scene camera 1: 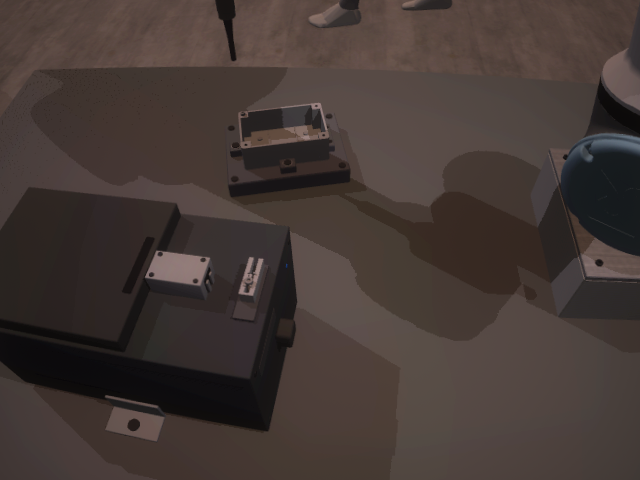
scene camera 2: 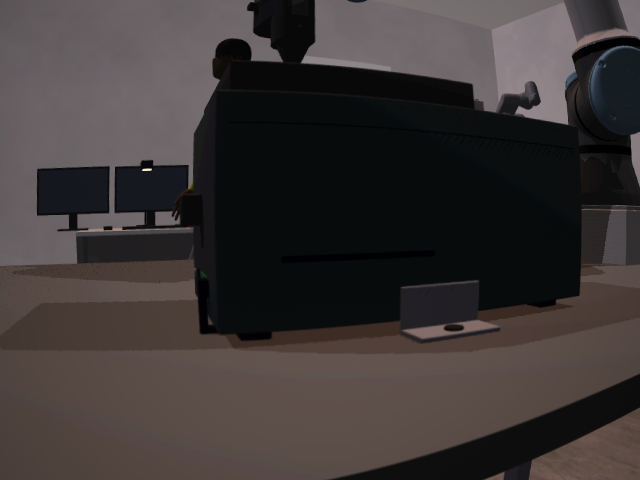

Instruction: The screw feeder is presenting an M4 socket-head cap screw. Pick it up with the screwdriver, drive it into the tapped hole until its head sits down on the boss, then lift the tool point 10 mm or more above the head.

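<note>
My screwdriver (scene camera 1: 233, 58) hangs in the air behind and above the grey open-topped housing in the scene camera 1 view. Its bit points down, and I make out no screw on it. In the scene camera 2 view the tool's dark body shows above the feeder, with its tip hidden. The housing (scene camera 1: 285, 152) stands on a dark fixture plate (scene camera 1: 289, 183), with small dark holes at its corner bosses. The back-left boss (scene camera 1: 242, 114) is too small to read clearly. The black screw feeder (scene camera 1: 206, 335) (scene camera 2: 392, 196) has a pale nest (scene camera 1: 250, 294) holding a small round screw head (scene camera 1: 249, 279).
A white block (scene camera 1: 180, 269) sits on the feeder beside the nest. A small bracket (scene camera 1: 135, 424) (scene camera 2: 439, 304) stands by the feeder's side. The robot's blue joint cover (scene camera 1: 604, 191) (scene camera 2: 620, 90) and wooden-topped pedestal (scene camera 1: 594, 258) are at the right. A person's shoes (scene camera 1: 336, 16) show beyond the table.
</note>
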